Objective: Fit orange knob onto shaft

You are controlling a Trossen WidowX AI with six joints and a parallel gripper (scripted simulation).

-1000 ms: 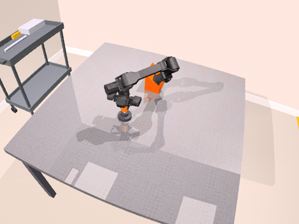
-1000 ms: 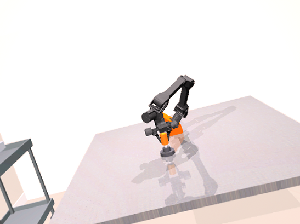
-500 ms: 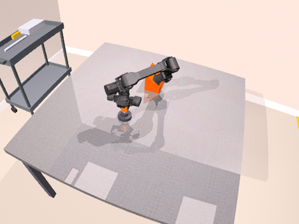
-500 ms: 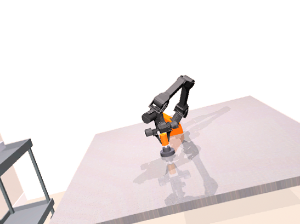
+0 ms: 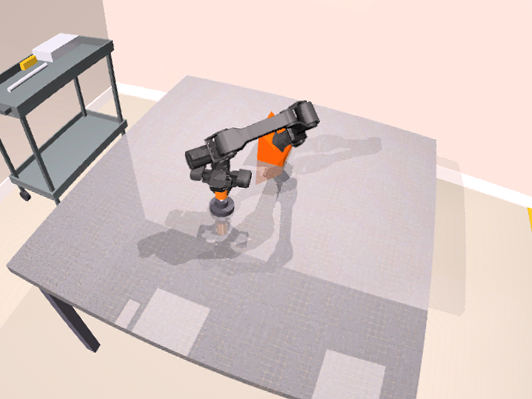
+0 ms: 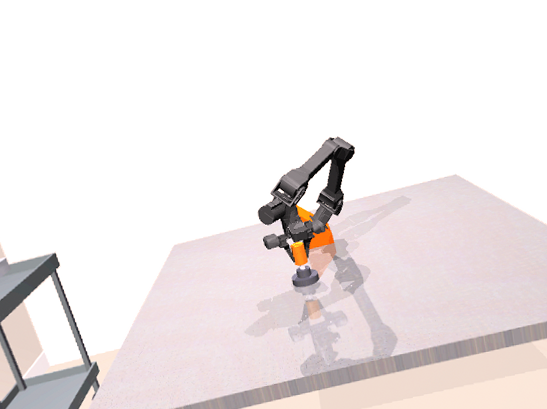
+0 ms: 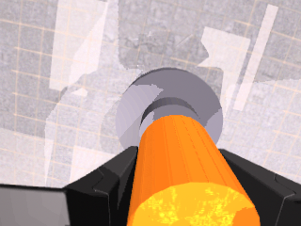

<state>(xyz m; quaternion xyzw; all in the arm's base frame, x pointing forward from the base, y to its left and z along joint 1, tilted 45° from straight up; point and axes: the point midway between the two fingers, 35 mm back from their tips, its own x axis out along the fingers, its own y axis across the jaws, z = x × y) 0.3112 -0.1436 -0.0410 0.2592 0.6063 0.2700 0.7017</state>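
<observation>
Now: the orange knob 30 mm above my gripper tip. The rest, counted from my gripper tip: round pedestal: 40 mm below.
</observation>
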